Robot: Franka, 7 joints.
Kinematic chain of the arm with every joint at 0, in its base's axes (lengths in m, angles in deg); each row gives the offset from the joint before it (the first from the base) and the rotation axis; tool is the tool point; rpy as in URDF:
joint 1: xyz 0 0 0.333 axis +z
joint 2: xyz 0 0 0 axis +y
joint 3: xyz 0 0 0.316 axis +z
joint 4: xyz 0.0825 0 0 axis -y
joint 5: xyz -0.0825 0 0.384 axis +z
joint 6: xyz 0 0 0 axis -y
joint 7: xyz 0.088 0 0 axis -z
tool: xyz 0 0 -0.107 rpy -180 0 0
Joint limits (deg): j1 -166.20..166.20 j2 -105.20..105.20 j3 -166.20..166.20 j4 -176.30..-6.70 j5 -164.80..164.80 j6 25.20..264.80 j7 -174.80..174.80
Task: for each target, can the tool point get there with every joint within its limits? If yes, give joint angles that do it. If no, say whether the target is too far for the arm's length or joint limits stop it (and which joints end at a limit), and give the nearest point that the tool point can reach.
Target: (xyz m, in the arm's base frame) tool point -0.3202 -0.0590 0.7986
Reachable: yes | joints 127.45 -52.62 41.00 -111.22 -54.73 93.59 -53.17
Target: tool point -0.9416 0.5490 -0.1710
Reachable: no: too far | nearest point -0.6727 0.3922 -0.0271 | short by 0.343 m
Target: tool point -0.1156 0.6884 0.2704
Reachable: yes | joints 92.60 35.05 7.71 -102.84 -2.24 168.31 98.50
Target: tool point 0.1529 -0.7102 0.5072
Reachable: yes | joints -54.65 70.00 -105.08 -36.06 86.99 58.91 128.43
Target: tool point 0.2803 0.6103 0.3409
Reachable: yes | joints 119.90 75.50 -89.26 -105.09 -39.74 209.69 50.70
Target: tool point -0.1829 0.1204 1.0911
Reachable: yes | joints -103.36 -28.27 -17.99 -52.98 56.31 206.48 137.10
